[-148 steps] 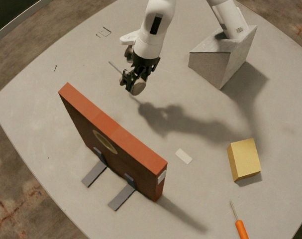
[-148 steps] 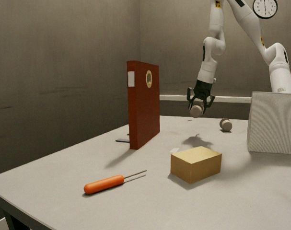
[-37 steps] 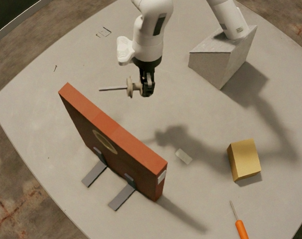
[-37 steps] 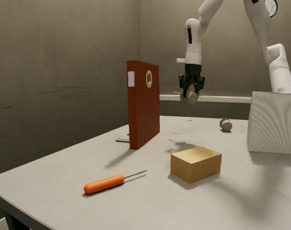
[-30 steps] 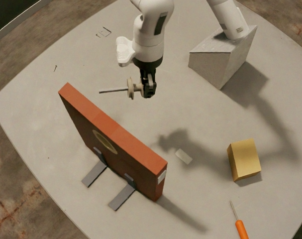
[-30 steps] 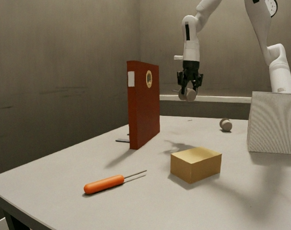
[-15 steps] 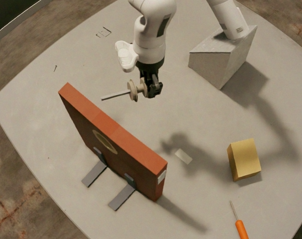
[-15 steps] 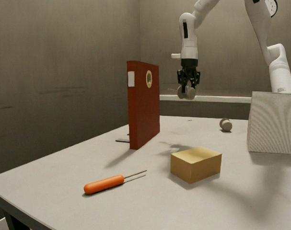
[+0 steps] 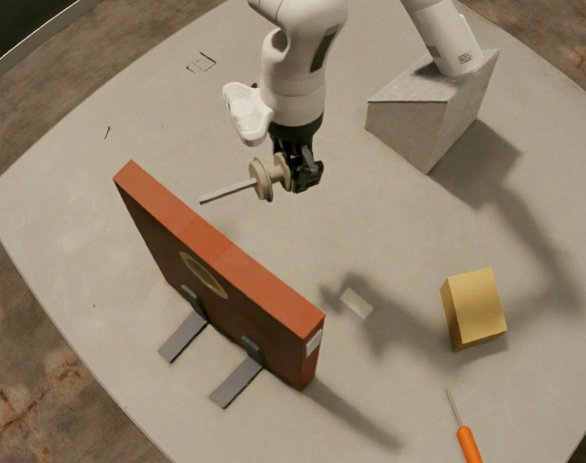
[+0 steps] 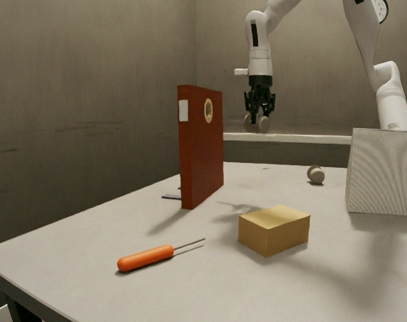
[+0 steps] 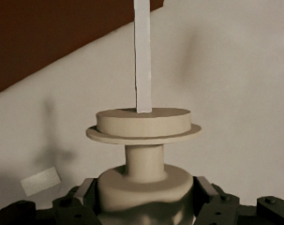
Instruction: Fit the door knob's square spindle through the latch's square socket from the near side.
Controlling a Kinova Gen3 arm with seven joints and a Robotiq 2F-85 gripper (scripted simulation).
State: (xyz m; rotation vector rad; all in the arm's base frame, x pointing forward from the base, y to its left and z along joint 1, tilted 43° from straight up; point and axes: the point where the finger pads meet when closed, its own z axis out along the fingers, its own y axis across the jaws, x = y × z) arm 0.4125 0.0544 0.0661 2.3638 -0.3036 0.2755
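Right now the door knob is 40 mm ahead of my hand, 10 mm to the right of it and 10 mm below it. Round my hand: tan box: 310 mm to the left, 210 mm below, 140 mm behind; then orange screwdriver: 470 mm to the left, 230 mm below, 20 mm ahead; then white slip: 240 mm below, 160 mm to the left, 10 mm behind.
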